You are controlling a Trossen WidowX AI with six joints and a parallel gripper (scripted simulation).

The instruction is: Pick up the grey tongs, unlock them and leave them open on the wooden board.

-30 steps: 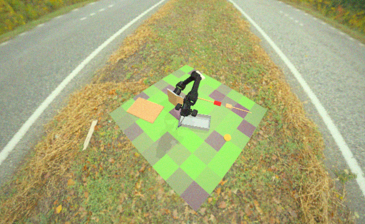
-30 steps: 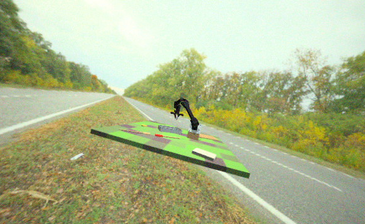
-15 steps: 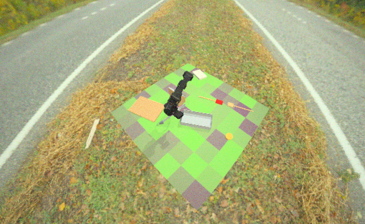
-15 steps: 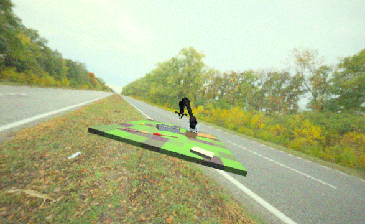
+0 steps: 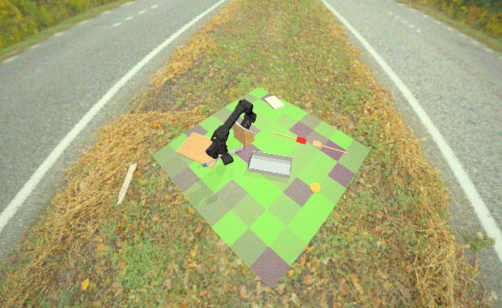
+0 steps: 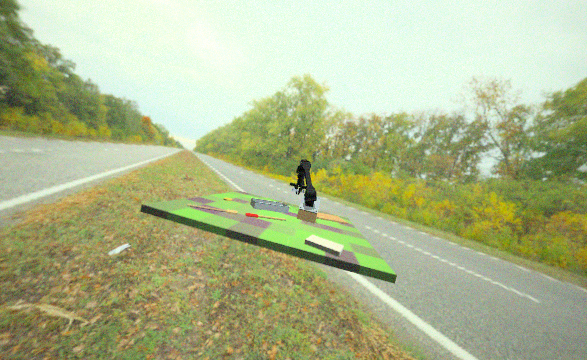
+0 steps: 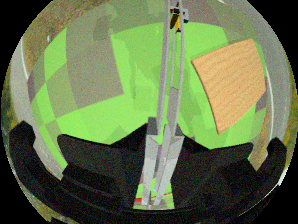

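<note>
The wooden board lies 310 mm behind my gripper tip, 140 mm below it and 10 mm to the right of it. Also, from my gripper tip: yellow lock piece: 80 mm to the right, 40 mm above, 30 mm behind; then red-headed spatula: 580 mm to the left, 160 mm ahead, 140 mm below; then roasting tin: 240 mm to the left, 200 mm ahead, 120 mm below.
</note>
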